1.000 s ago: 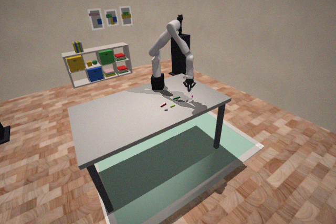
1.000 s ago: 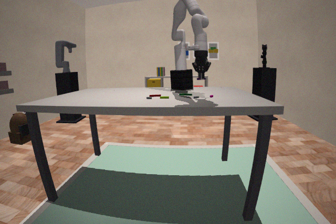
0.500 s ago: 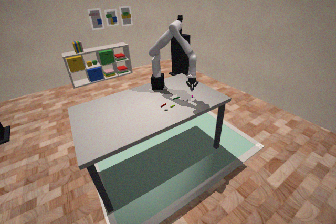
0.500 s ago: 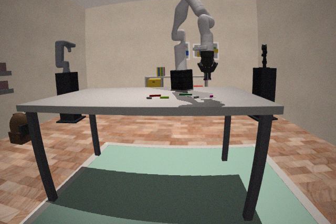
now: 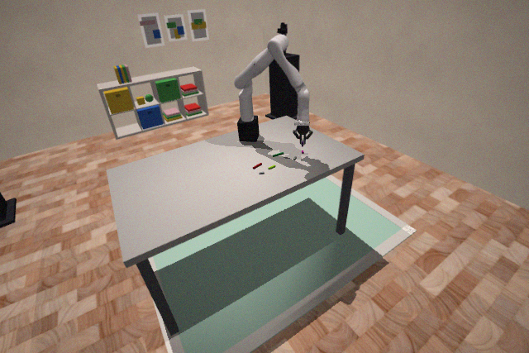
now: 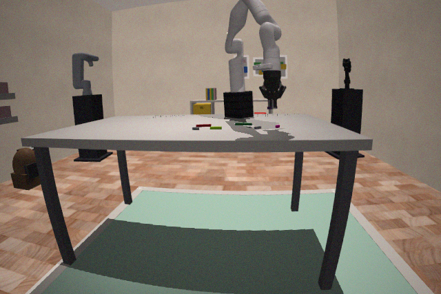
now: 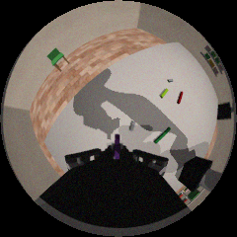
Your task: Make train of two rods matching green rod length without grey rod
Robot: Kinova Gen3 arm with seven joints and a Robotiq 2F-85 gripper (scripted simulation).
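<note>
My hand is 10 cm above the magenta rod, 3 cm to the right of it and 3 cm past it. Also, from my hand: green rod 12 cm behind, 11 cm to the right, 10 cm below; lime rod 24 cm to the right, 10 cm below, 3 cm behind; purple rod 1 cm below.
</note>
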